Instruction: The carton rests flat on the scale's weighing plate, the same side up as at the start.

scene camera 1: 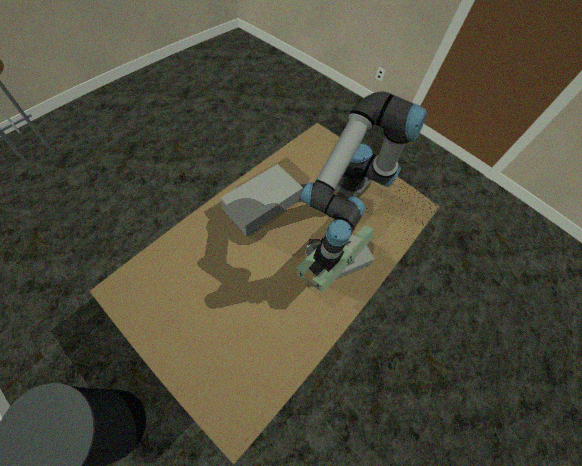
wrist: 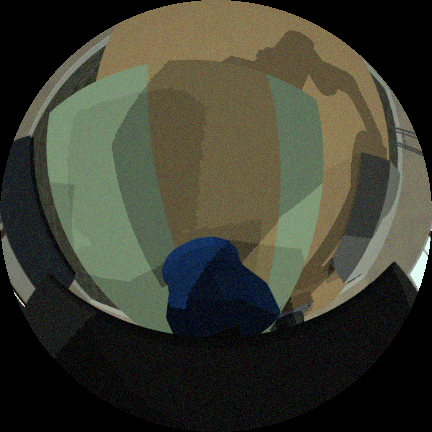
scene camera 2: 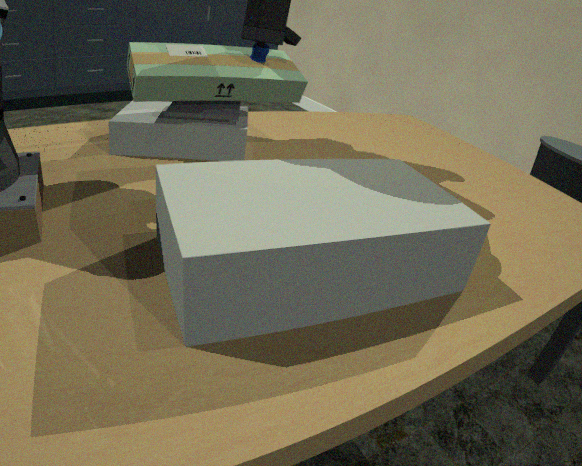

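Where they show: end effector, tool point: (wrist: 216,260) (scene camera 2: 257,62); arm's base, origin of the base link: (scene camera 1: 350,179) (wrist: 285,320).
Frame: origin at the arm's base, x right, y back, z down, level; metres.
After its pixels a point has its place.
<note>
The green carton (scene camera 1: 345,263) {x -0.311, y -0.466, z -0.119 m} (scene camera 2: 195,89) {x -0.182, y -0.383, z -0.067 m} (wrist: 95,200) with brown tape lies over the grey scale (scene camera 1: 365,263) {x -0.362, y -0.330, z 0.004 m} (scene camera 2: 177,140) {x -0.164, y -0.349, z 0.029 m}, label side up, the arrows on its long side pointing up. It looks close to level, with a slight tilt, and its right end reaches well past the scale in scene camera 2. The dark weighing plate (scene camera 2: 205,112) {x -0.174, y -0.404, z -0.022 m} shows partly below it; whether they touch I cannot tell. My blue suction cup (scene camera 2: 259,53) (wrist: 215,285) sits on the carton's top near the overhanging end and holds it. The cup itself is hidden in scene camera 1.
A large pale grey box (scene camera 1: 265,192) {x 0.215, y -0.427, z -0.037 m} (scene camera 2: 320,205) {x 0.254, y -0.413, z -0.037 m} (wrist: 370,195) {x 0.128, y -0.520, z 0.011 m} stands on the wooden table (scene camera 1: 225,360) {x -0.238, y -1.054, z 0.065 m} (scene camera 2: 525,215) {x 0.191, y -0.979, z 0.065 m}, across from the scale. The arm's base (scene camera 2: 20,200) {x 0.080, y -0.087, z 0.007 m} stands to the left in scene camera 2. A dark cabinet (scene camera 2: 60,50) is behind.
</note>
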